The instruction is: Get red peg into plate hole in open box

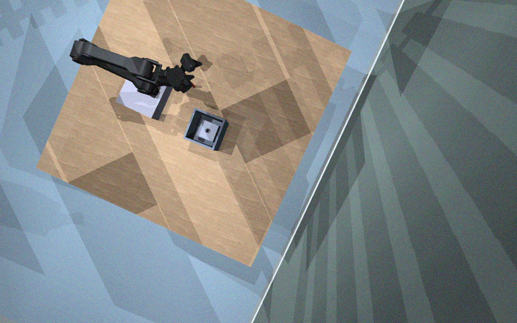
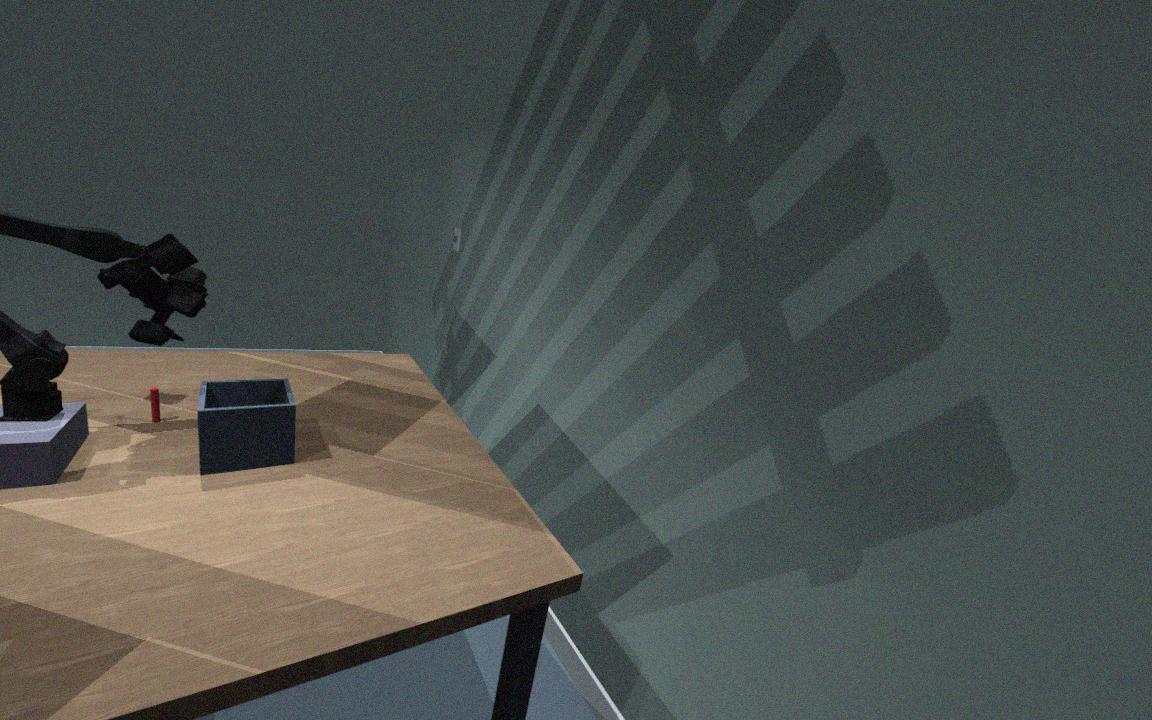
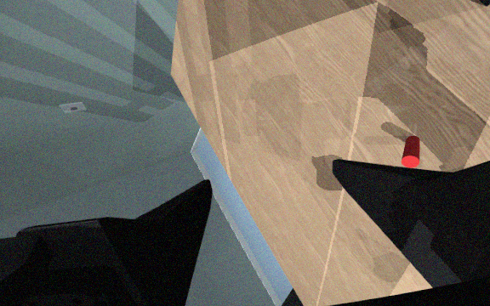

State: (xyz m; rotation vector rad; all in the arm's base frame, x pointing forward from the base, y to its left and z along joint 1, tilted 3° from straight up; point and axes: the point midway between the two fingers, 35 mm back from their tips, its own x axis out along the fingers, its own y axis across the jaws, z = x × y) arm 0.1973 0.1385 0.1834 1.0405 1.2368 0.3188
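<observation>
The red peg is 190 mm below my gripper tip, 70 mm behind it and 40 mm to the right of it. Also, from my gripper tip: plate (210 mm to the right, 180 mm below, 130 mm ahead).
</observation>
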